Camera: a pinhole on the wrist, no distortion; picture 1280 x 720 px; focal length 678.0 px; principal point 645.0 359.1 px. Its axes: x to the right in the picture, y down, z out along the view. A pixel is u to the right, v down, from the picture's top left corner.
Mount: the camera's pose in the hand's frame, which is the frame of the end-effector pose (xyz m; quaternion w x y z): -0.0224 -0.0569 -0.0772 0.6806 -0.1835 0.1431 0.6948
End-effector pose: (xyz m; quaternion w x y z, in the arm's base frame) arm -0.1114 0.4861 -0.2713 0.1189 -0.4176 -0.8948 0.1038
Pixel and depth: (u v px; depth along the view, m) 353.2 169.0 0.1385
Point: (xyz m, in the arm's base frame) -0.1729 0.4567 -0.3283
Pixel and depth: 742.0 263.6 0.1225
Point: -0.1007 0.4831 -0.3007
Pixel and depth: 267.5 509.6 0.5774
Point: -0.2343 0.2388 -0.8160
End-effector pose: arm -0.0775 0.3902 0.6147 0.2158 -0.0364 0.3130 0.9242
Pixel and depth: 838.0 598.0 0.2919
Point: 0.0004 0.3168 0.8378
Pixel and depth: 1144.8 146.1 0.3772
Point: -0.2863 0.2412 0.9177
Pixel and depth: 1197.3 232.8 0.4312
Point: -0.2848 0.1705 0.9866
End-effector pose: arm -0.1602 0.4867 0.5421 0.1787 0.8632 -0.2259 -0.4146
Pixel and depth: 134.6 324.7 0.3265
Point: -0.4013 0.5681 0.3004
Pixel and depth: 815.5 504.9 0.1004
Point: -0.1903 0.5054 0.5790
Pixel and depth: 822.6 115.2 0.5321
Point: -0.4348 0.1112 0.4069
